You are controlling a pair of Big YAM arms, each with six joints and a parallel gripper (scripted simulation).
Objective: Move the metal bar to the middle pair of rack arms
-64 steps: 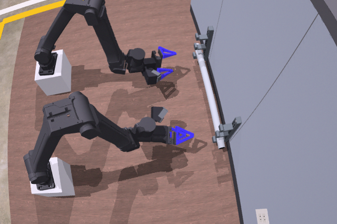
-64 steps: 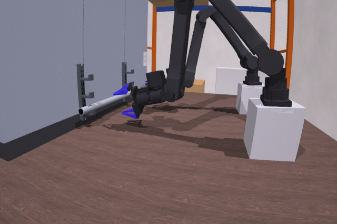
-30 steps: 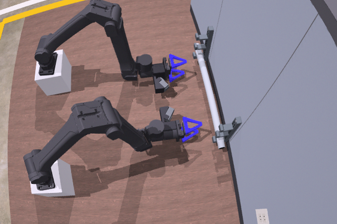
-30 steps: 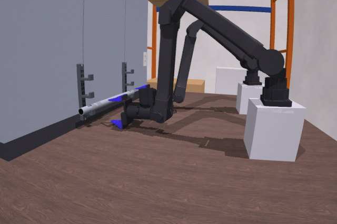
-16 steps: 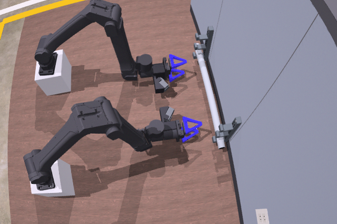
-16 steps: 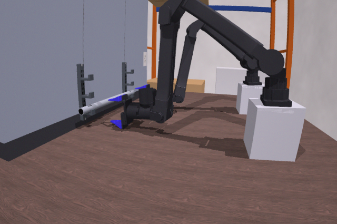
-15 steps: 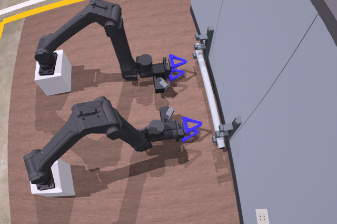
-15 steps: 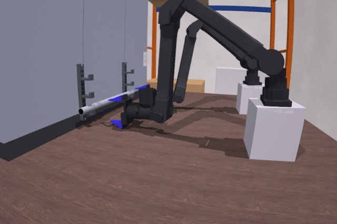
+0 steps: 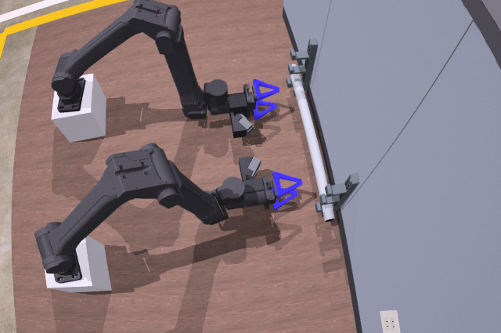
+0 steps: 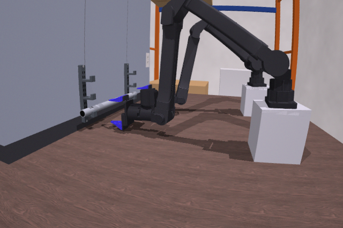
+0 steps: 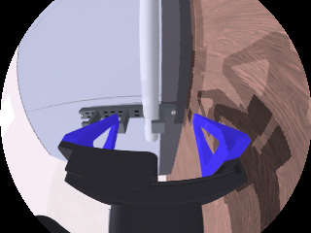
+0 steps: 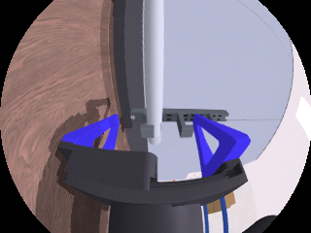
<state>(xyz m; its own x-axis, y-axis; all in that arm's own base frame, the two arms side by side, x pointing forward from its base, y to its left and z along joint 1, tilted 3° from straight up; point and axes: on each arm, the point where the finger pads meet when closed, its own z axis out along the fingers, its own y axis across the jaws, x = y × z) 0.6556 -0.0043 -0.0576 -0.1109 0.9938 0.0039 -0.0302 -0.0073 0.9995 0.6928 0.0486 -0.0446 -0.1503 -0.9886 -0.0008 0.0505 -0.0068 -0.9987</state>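
My right gripper is now 70 mm short of the metal bar and 150 mm to the right of it. Also, from my right hand: grey wall panel 260 mm ahead, 130 mm to the left, 360 mm above.
My left gripper is now 15 cm to the left of the metal bar, 8 cm short of it and 1 cm below it. The rest, counted from my left hand: grey wall panel (38 cm above, 28 cm ahead, 17 cm to the right).
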